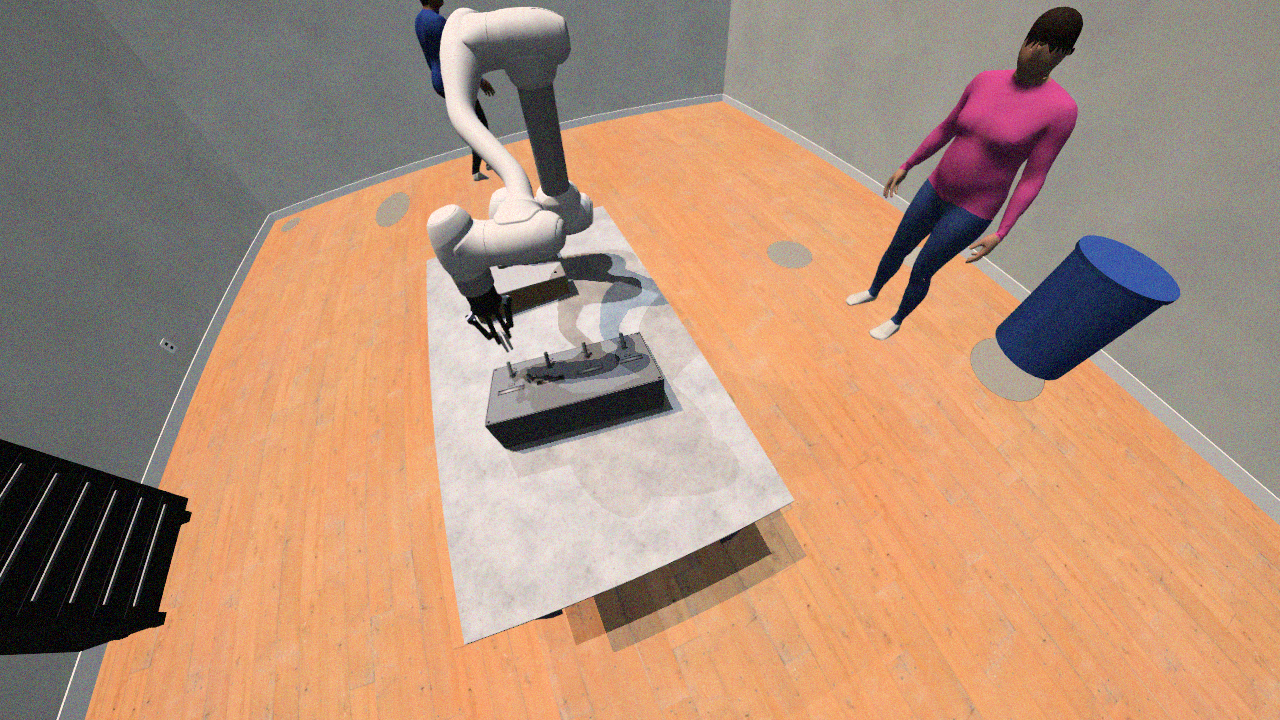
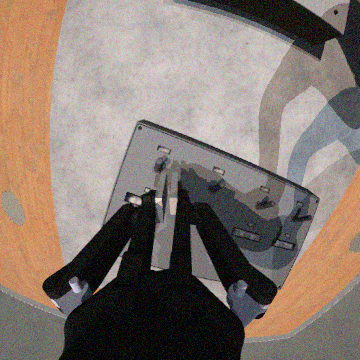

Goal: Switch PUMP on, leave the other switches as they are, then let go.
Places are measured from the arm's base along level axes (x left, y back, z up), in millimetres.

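Pixels of known places: gripper, fingertip midpoint: (image 1: 508, 348) (image 2: 169, 182).
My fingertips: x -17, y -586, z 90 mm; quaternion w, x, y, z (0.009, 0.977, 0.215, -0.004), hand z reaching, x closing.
Note:
For each thing: its top centre in the pictures, then the offset to it from my fingertips. Level surfaces: height alone.
- PUMP lever, top centre: (image 2: 156, 168) (image 1: 507, 365) dx -23, dy -13, dz -60 mm
- FAN lever, top centre: (image 2: 219, 191) (image 1: 545, 355) dx +97, dy -8, dz -60 mm
- third lever, top centre: (image 2: 269, 209) (image 1: 583, 345) dx +217, dy -2, dz -60 mm
- fourth lever, top centre: (image 2: 306, 223) (image 1: 621, 335) dx +337, dy +4, dz -60 mm
- pale table, surface height: dz -187 mm
A grey switch box (image 1: 581, 407) (image 2: 125, 172) with a row of four upright levers stands on the table. The PUMP lever (image 1: 511, 368) (image 2: 161, 163) is at the left end of the row, beside the small tag on the far edge's side. Its PUMP label (image 2: 133, 199) is partly hidden by a finger. The FAN lever (image 1: 548, 360) (image 2: 216, 185), the third lever (image 1: 587, 350) (image 2: 265, 202) and the fourth lever (image 1: 622, 341) (image 2: 301, 216) stand to its right. My gripper (image 1: 506, 345) (image 2: 169, 182) is shut with a narrow gap, empty, above and close to the PUMP lever.
A low dark-sided box (image 1: 541, 292) (image 2: 270, 17) lies behind the switch box on the pale table (image 1: 572, 537) (image 2: 100, 75). A person in pink (image 1: 1011, 143) and a blue barrel (image 1: 1074, 313) are at the right. A person in blue (image 1: 430, 40) is behind the arm.

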